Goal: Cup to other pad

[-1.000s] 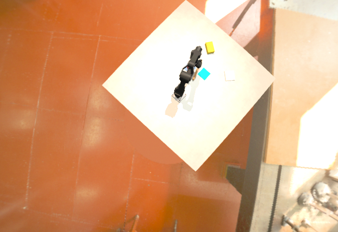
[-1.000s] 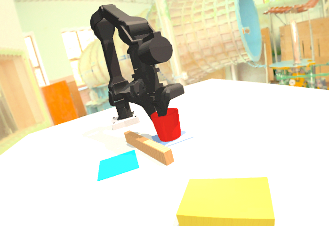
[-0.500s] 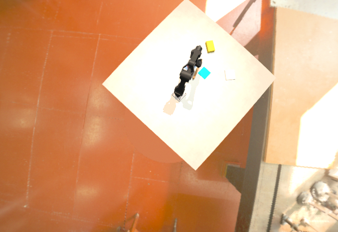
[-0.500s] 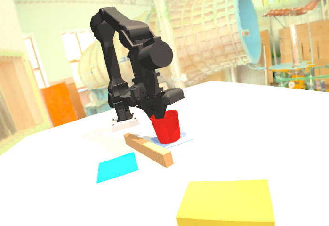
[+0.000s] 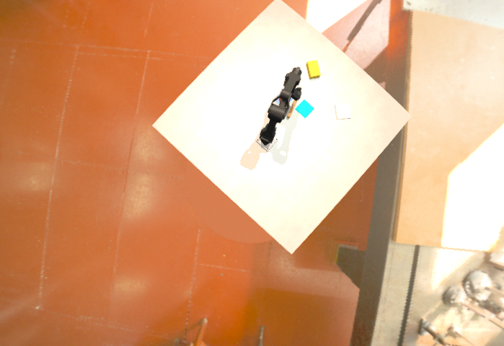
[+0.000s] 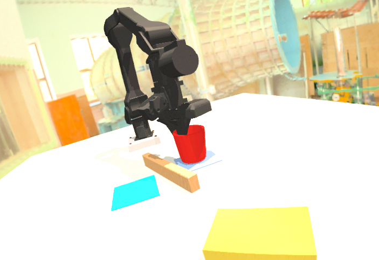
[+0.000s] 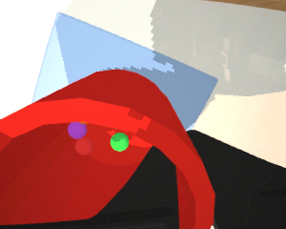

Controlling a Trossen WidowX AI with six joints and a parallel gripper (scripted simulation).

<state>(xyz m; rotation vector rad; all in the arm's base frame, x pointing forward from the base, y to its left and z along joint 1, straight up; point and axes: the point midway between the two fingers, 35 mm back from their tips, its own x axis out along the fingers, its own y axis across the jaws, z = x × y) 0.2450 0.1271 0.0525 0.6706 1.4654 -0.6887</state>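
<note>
The cyan pad is 12 cm to the right of my gripper tip, 10 cm ahead of it and 5 cm below it. The rest, counted from my gripper tip: red cup 2 cm to the left, 2 cm ahead; pale blue pad 5 cm below, 2 cm to the left, 2 cm ahead; wooden block 6 cm ahead, 5 cm to the right, 4 cm below.
</note>
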